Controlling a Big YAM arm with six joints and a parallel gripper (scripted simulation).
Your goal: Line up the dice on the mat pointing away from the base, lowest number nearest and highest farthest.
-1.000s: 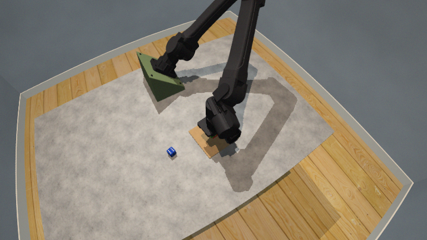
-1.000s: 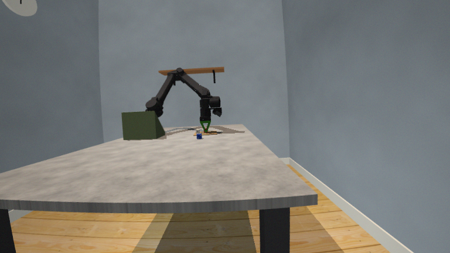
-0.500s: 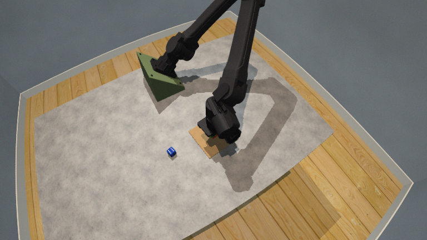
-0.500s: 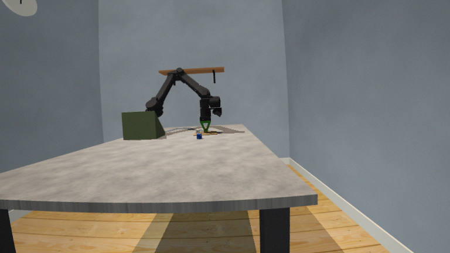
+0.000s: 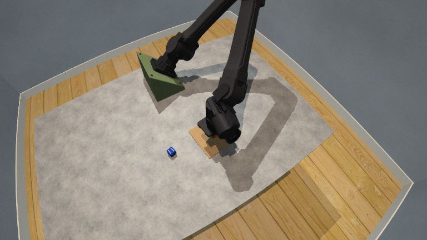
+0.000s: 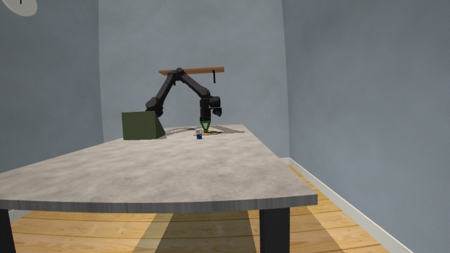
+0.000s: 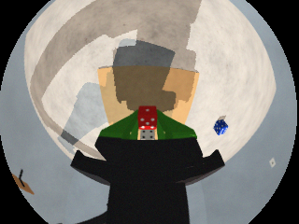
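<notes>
My gripper is now right at the red die. Also, from my hand: tan mat: 10 mm below; white die: 50 mm behind, 10 mm to the right; blue die: 170 mm to the right.
</notes>
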